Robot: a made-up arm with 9 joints.
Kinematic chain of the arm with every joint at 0, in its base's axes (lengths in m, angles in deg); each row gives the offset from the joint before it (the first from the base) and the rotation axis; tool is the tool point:
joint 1: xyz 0 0 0.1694 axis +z
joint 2: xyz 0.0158 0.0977 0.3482 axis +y
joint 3: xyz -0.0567 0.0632 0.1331 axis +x
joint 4: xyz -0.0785 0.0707 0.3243 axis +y
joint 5: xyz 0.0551 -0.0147 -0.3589 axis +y
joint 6: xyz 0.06 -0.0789 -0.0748 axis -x
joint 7: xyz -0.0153 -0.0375 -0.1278 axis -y
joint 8: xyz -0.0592 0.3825 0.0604 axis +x
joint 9: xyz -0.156 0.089 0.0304 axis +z
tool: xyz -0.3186 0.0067 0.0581
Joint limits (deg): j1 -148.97..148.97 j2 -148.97..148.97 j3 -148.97..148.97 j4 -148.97..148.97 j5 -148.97..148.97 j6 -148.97..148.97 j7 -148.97..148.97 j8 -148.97..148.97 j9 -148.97..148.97
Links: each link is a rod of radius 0.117 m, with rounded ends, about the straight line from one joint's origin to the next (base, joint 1, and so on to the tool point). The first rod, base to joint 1, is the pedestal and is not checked.
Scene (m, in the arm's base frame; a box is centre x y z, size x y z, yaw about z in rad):
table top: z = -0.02
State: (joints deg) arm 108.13 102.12 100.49 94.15 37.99 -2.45 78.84 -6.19 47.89
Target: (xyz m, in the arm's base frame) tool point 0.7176 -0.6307 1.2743
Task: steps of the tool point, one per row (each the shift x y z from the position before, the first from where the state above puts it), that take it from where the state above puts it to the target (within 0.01 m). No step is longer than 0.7 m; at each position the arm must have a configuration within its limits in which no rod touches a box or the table.
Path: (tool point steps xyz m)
1: 0.2235 -0.5564 0.1118
2: -0.0575 -0.6420 -0.0959

